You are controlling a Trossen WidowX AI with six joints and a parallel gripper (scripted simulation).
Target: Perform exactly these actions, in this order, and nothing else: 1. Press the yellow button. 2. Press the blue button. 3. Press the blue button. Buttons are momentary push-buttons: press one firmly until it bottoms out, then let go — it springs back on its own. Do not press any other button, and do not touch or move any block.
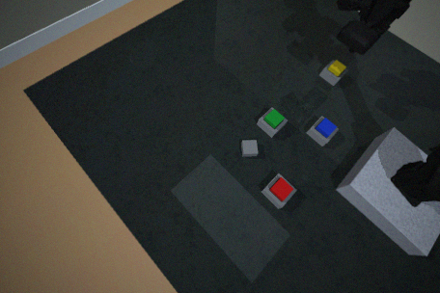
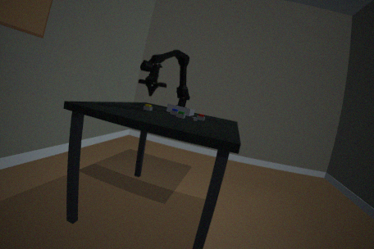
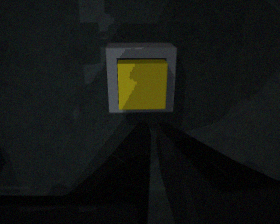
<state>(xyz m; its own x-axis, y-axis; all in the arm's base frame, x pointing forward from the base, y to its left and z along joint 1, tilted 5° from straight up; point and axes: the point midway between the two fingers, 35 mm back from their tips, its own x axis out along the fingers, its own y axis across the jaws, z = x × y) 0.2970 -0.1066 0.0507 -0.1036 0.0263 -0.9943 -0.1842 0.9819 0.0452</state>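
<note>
My gripper tip is now 110 mm past the blue button, 150 mm to the right of it and 60 mm above it. Round my gripper tip: small grey block (50 mm behind, 320 mm to the left, 90 mm below); green button (20 mm behind, 240 mm to the left, 60 mm below); yellow button (70 mm below).
</note>
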